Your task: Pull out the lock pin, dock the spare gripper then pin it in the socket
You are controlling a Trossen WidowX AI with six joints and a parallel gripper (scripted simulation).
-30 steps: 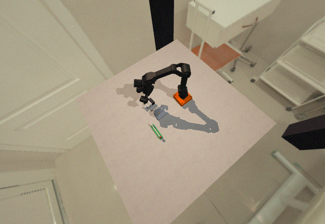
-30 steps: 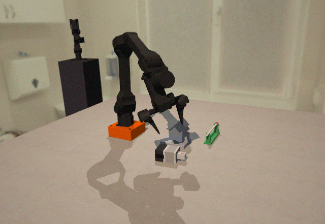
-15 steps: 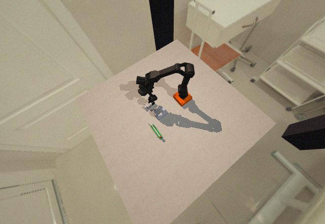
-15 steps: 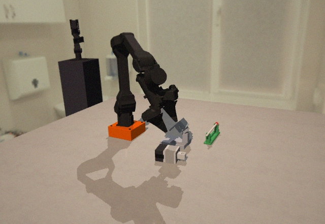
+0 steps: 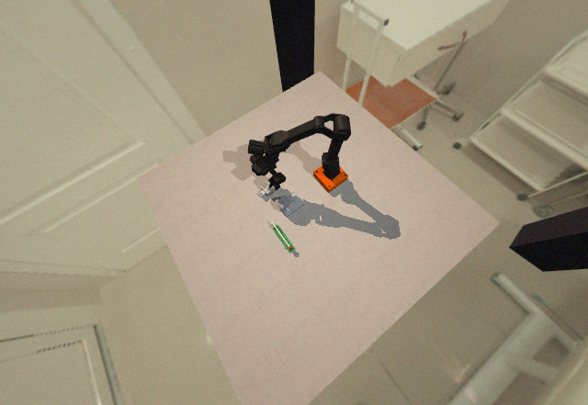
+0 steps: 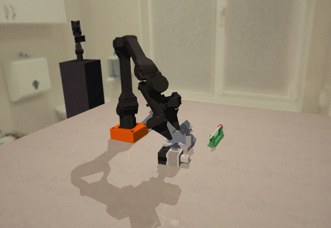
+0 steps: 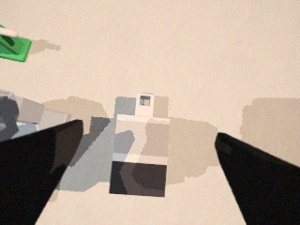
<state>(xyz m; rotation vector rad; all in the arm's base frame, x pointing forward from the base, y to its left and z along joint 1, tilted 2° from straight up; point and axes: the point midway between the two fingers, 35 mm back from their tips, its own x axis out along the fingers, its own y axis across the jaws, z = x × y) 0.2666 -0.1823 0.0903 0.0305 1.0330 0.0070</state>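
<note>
Now: the spare gripper 1 cm behind my gripper tip and 9 cm below it. From my gripper tip the other things lie so: grey mount (1 cm behind, 14 cm to the left, 6 cm below); green stand (11 cm ahead, 24 cm to the left, 9 cm below).
</note>
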